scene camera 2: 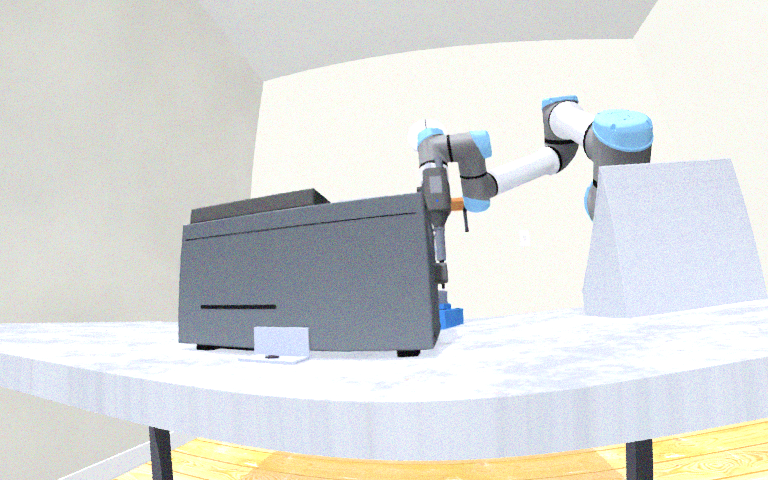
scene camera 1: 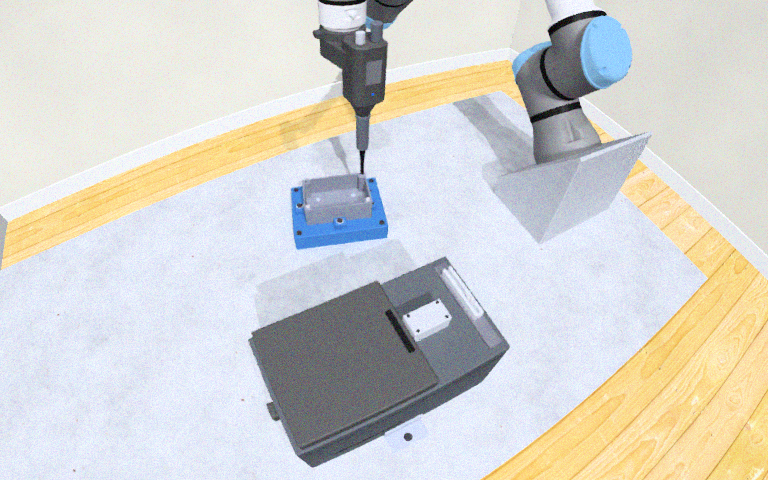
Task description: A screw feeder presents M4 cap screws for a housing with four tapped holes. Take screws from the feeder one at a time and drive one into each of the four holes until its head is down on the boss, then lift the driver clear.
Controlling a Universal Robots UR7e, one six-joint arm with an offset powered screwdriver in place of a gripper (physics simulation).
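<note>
My driver (scene camera 1: 362, 173) (scene camera 2: 443, 286) points straight down, with its thin black bit at the back right corner boss of the grey housing in scene camera 1. Whether a screw is on the bit, and whether the bit touches the boss, is too small to tell. The open-topped housing (scene camera 1: 338, 212) (scene camera 2: 442, 296) sits upright on a blue fixture (scene camera 1: 362, 232) (scene camera 2: 451, 318). Screws in its corner holes cannot be made out. The dark grey screw feeder (scene camera 1: 339, 362) (scene camera 2: 305, 277) stands in front of the fixture and hides much of it in scene camera 2.
A white block (scene camera 1: 426, 318) with dark dots sits on the feeder's top. A small pale bracket (scene camera 1: 396, 435) (scene camera 2: 281, 339) stands beside the feeder. A large light grey wedge-shaped panel (scene camera 1: 614, 175) (scene camera 2: 679, 237) stands at the arm's base, right of the fixture.
</note>
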